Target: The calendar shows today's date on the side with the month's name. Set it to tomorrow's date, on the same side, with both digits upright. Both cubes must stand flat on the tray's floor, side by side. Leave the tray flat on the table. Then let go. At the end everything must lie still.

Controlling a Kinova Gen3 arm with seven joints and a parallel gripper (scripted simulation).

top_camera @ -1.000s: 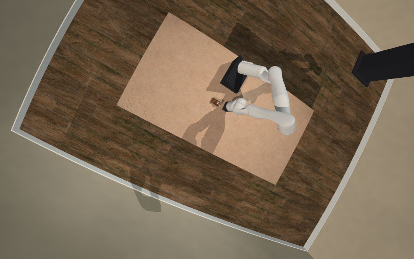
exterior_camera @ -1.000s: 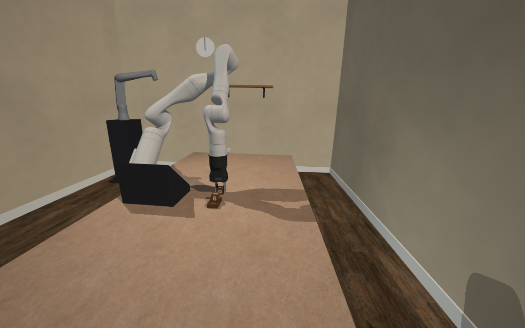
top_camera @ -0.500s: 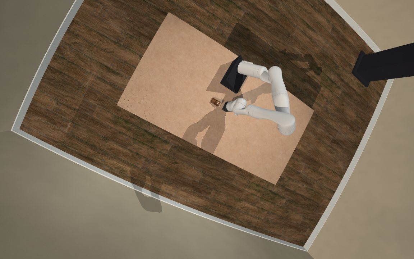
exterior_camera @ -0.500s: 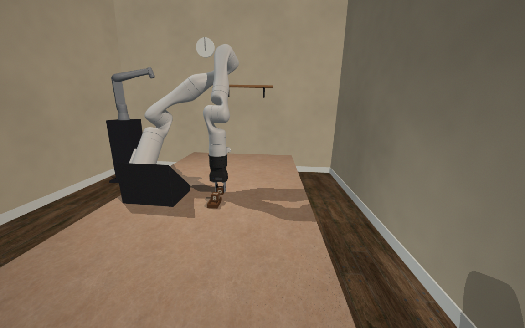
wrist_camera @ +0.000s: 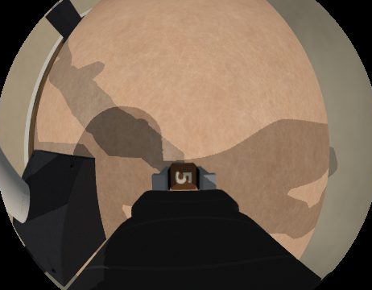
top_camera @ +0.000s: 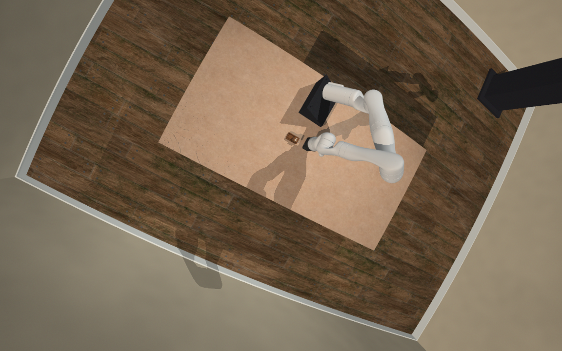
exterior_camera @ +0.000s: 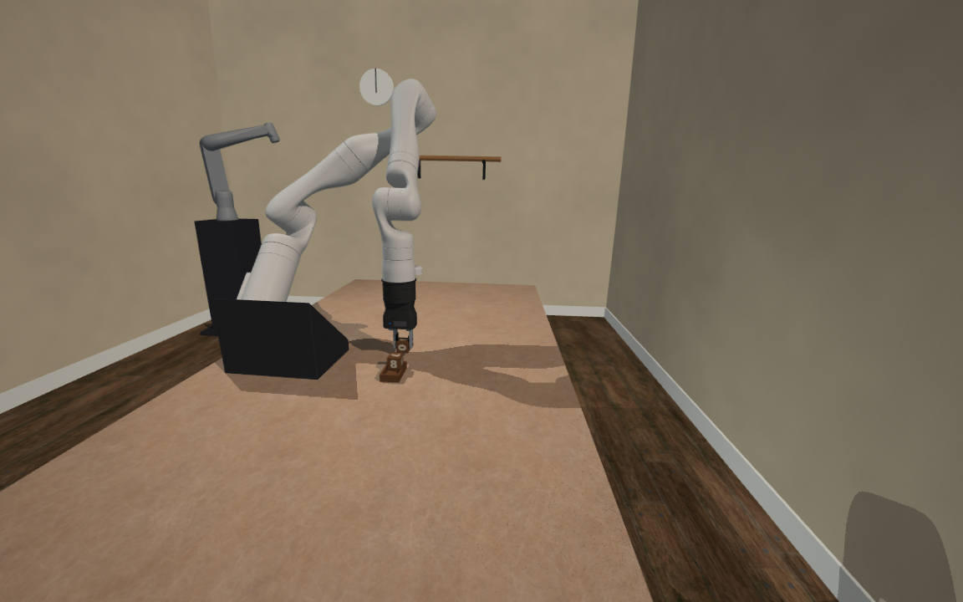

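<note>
My gripper is now 110 mm to the left of the dark wooden tray and 30 mm above it. From my hand the other things lie so: brown cube (10 mm below).
</note>
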